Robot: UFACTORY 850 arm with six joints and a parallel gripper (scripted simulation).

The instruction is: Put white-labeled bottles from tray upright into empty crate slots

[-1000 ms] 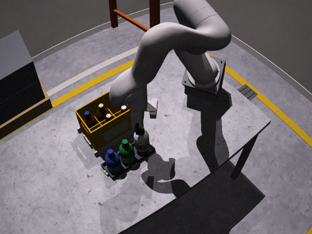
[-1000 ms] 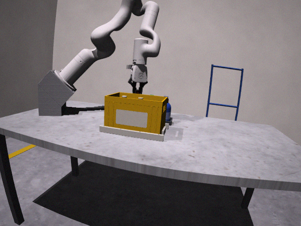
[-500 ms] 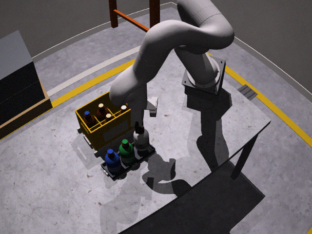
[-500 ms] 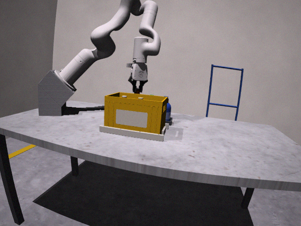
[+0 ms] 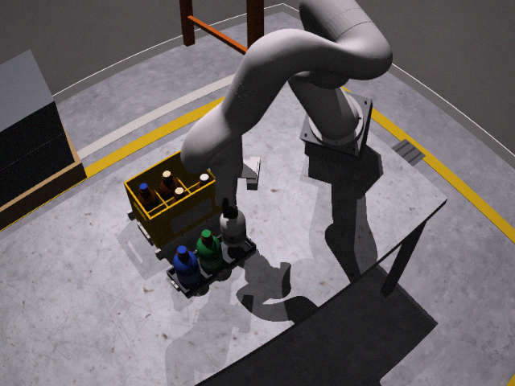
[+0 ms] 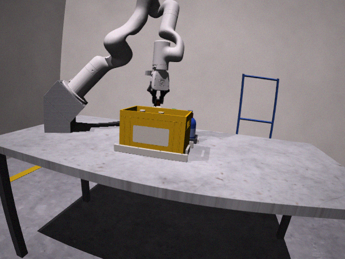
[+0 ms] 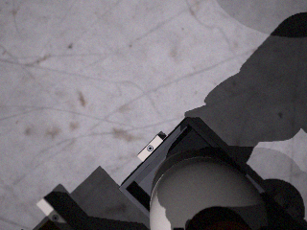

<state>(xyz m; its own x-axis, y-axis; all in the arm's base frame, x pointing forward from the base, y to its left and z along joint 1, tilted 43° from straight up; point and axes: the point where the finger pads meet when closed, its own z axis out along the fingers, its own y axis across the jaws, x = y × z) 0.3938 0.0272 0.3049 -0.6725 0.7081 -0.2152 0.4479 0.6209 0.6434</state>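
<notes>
My hand is 70 mm above the white-labeled bottle. The rest, counted from my hand: crate 100 mm ahead, 200 mm to the right, 120 mm below; then green bottle 90 mm ahead, 20 mm to the left, 120 mm below; then blue bottle 170 mm ahead, 40 mm to the left, 120 mm below.
</notes>
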